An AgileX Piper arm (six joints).
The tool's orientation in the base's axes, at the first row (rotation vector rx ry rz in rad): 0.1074, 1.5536, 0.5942
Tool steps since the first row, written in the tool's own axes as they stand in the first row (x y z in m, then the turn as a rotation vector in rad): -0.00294, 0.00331, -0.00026, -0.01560, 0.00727, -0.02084; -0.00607, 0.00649, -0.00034, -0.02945, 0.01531, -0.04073; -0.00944, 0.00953, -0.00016, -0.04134, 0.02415, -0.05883; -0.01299, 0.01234, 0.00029, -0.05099, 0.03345, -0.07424; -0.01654, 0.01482, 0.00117, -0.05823, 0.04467, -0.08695; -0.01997, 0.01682, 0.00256, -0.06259, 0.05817, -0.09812; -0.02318, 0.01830, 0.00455, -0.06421, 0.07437, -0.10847; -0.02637, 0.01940, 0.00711, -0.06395, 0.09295, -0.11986; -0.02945, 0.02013, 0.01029, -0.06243, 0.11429, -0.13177; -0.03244, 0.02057, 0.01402, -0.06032, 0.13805, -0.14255
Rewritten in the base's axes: -0.00094, 0.00152, 0.00406, -0.02054, -0.00659, 0.01629; -0.00165, 0.00290, 0.00824, -0.04055, -0.01150, 0.03137; -0.00204, 0.00414, 0.01260, -0.05927, -0.01436, 0.04510; -0.00210, 0.00519, 0.01702, -0.07576, -0.01508, 0.05713; -0.00166, 0.00608, 0.02133, -0.09045, -0.01233, 0.06792; -0.00060, 0.00677, 0.02534, -0.10460, -0.00596, 0.07715; 0.00116, 0.00728, 0.02896, -0.11900, 0.00412, 0.08510; 0.00358, 0.00765, 0.03242, -0.13525, 0.01672, 0.09233; 0.00668, 0.00793, 0.03565, -0.15290, 0.03206, 0.09958; 0.01038, 0.00817, 0.03870, -0.17024, 0.05006, 0.10738
